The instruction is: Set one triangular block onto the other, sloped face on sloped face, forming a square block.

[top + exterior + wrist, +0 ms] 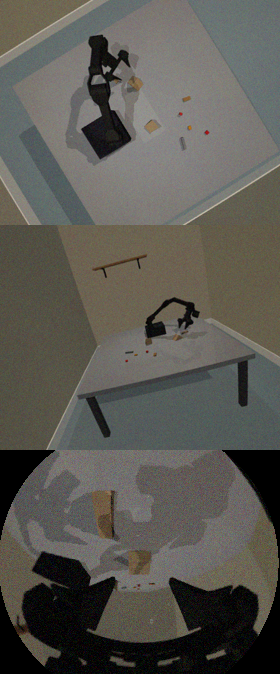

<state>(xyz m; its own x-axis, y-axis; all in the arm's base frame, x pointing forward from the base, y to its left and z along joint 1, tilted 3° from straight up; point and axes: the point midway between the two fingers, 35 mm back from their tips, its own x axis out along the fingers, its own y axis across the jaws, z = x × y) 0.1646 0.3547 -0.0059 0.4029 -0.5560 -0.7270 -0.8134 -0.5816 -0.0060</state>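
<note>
The tan triangular block lies 6 cm to the right of my gripper tip, 6 cm below it and 4 cm ahead of it. From my gripper tip the other things lie so: grey bar: 54 cm to the right, 19 cm ahead, 8 cm below; then orange cube: 46 cm to the right, 27 cm ahead, 8 cm below.
</note>
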